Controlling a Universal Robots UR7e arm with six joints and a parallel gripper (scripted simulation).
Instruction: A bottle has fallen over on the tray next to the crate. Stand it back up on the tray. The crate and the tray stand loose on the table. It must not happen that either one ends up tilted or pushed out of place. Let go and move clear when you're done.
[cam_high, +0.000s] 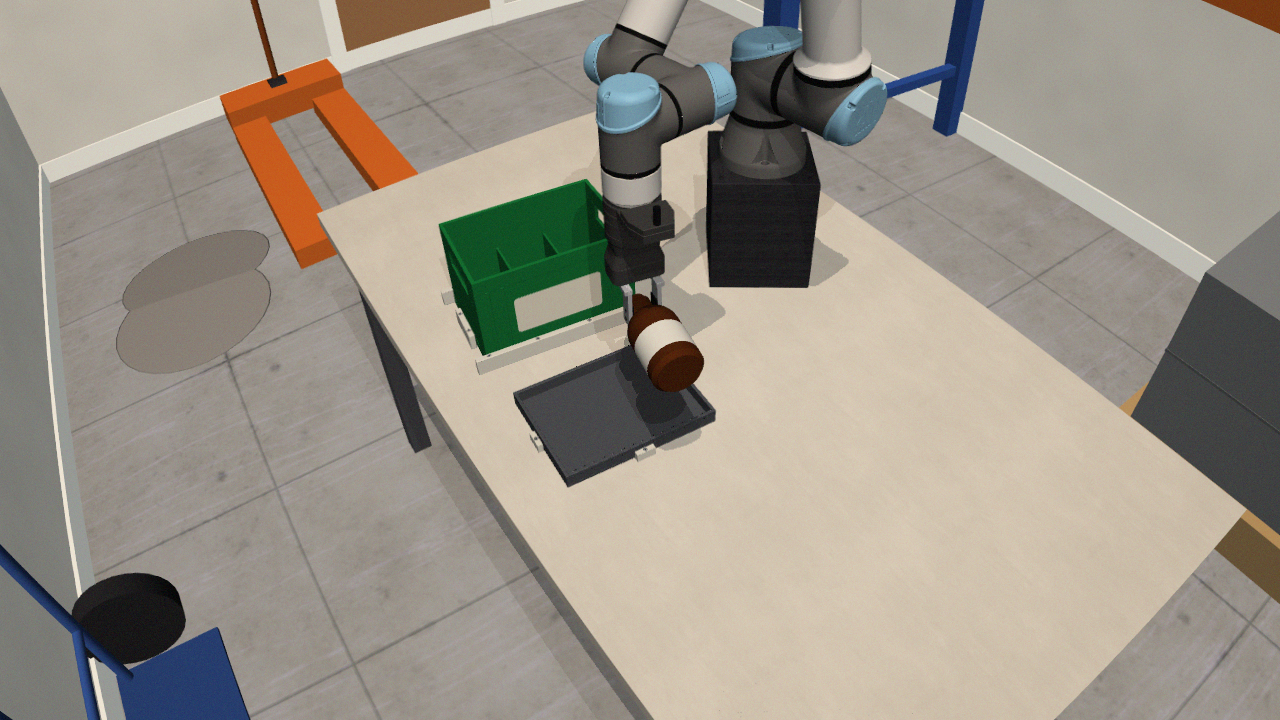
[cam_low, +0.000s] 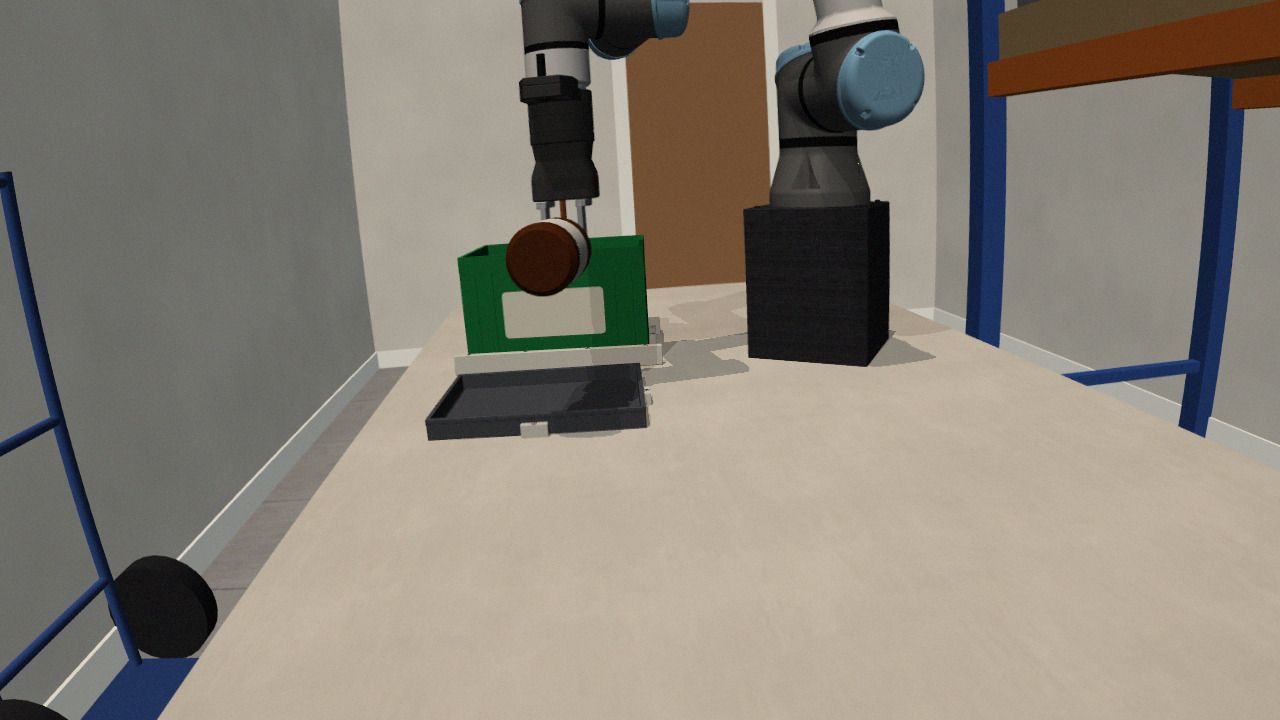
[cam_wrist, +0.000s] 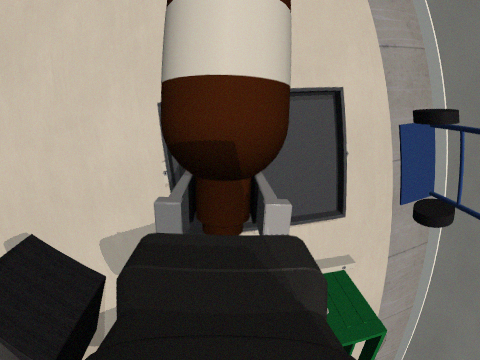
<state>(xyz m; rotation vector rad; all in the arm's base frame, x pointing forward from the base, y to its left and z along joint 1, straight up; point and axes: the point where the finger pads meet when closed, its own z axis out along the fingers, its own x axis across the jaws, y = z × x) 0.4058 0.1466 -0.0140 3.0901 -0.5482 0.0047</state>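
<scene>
Right now the brown bottle is 50 mm to the left of my hand, 20 mm ahead of it and 10 mm below it. Round my hand: green crate (300 mm to the right, 120 mm below, 30 mm behind); tray (190 mm below, 40 mm ahead, 30 mm to the right).
</scene>
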